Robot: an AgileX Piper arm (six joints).
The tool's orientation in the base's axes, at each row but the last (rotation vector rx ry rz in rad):
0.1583 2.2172 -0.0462
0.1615 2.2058 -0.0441
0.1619 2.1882 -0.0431
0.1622 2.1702 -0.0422
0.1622 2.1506 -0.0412
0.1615 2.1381 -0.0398
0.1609 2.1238 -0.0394
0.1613 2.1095 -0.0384
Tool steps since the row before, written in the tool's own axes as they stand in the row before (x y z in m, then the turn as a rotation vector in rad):
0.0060 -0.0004 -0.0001 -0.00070 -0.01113 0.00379
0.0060 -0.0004 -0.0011 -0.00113 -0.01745 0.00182
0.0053 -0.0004 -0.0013 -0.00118 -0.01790 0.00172
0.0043 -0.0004 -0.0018 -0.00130 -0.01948 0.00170
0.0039 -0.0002 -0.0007 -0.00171 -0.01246 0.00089
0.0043 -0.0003 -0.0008 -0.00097 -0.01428 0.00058
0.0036 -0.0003 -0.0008 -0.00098 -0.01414 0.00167
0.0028 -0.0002 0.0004 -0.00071 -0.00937 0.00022
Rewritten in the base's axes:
-0.0037 0.0002 -0.0047 0.00196 -0.01144 -0.00200
-0.0045 0.0003 -0.0042 -0.00019 -0.01757 -0.00065
-0.0042 0.0003 -0.0036 -0.00030 -0.01801 -0.00056
-0.0039 0.0002 -0.0025 -0.00046 -0.01959 -0.00050
-0.0027 0.0003 -0.0029 0.00002 -0.01260 0.00052
-0.0030 0.0002 -0.0032 -0.00087 -0.01430 0.00000
-0.0026 0.0001 -0.0026 0.00007 -0.01426 -0.00056
-0.0011 0.0000 -0.0026 -0.00068 -0.00937 0.00014

